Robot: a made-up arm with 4 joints.
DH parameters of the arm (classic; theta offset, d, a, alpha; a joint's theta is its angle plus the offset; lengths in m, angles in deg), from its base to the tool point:
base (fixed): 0 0 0 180
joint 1: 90 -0.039 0.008 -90
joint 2: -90 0.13 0.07 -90
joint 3: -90 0.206 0.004 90
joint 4: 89.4 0 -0.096 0
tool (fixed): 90.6 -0.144 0 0
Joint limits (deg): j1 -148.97..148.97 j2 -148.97..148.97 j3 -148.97..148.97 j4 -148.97..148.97
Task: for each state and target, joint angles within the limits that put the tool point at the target. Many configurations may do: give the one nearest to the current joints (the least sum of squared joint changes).
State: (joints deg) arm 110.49 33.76 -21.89 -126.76
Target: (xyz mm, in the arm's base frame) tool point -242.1 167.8 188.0
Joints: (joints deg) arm 117.67 67.97 4.06 -113.21
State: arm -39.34 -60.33 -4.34 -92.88
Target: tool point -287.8 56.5 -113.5
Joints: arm -55.63 -101.83 -27.83 -89.48
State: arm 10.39 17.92 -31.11 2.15
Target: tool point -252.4 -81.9 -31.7
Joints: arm 46.07 45.43 0.47 -9.42
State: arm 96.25 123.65 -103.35 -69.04
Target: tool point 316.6 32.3 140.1
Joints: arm 148.97 148.82 -141.21 -70.65
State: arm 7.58 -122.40 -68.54 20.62
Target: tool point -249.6 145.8 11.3
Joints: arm 9.23 -148.97 -100.64 3.96
